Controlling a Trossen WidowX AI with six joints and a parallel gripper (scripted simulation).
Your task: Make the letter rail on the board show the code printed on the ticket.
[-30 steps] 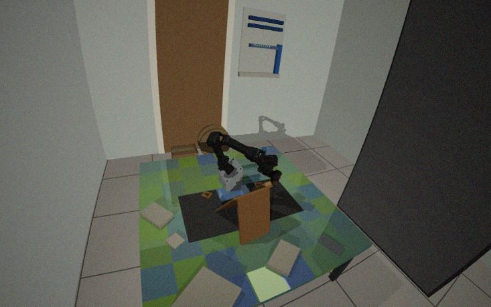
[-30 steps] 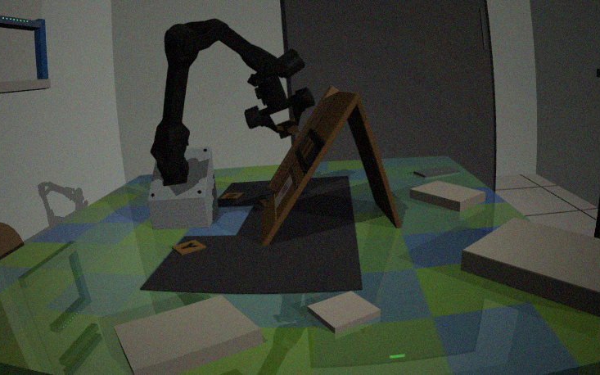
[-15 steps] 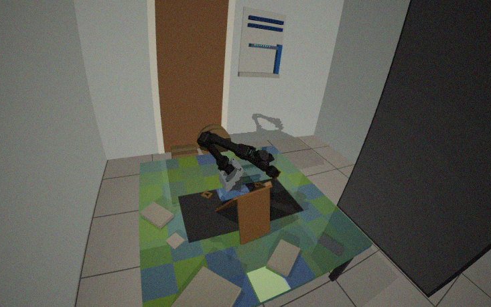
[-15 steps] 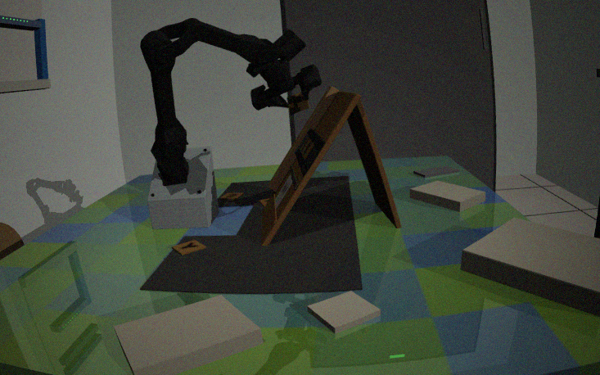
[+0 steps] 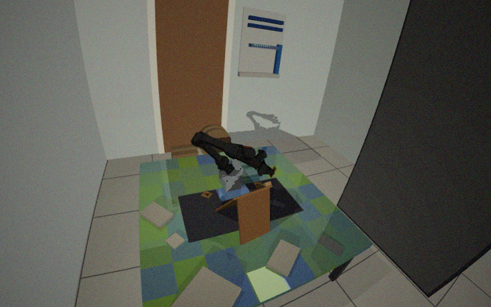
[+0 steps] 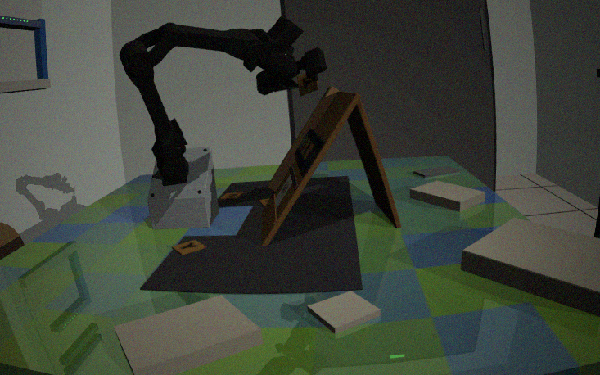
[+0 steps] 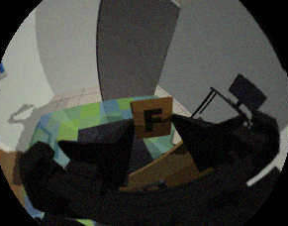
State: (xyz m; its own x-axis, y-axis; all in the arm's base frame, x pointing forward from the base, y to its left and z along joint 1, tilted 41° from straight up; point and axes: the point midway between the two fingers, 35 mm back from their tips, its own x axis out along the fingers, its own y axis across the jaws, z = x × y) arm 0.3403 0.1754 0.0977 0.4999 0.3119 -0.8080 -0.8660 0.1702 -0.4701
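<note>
Right now my gripper tip is 140 mm to the left of the orange letter tile marked l, 140 mm above it and 20 mm past it. Round my gripper tip: dark mat 310 mm below, 150 mm behind, 120 mm to the right; then white ticket 230 mm below, 180 mm to the right, 80 mm behind; then orange letter tile marked f right at my gripper tip.
</note>
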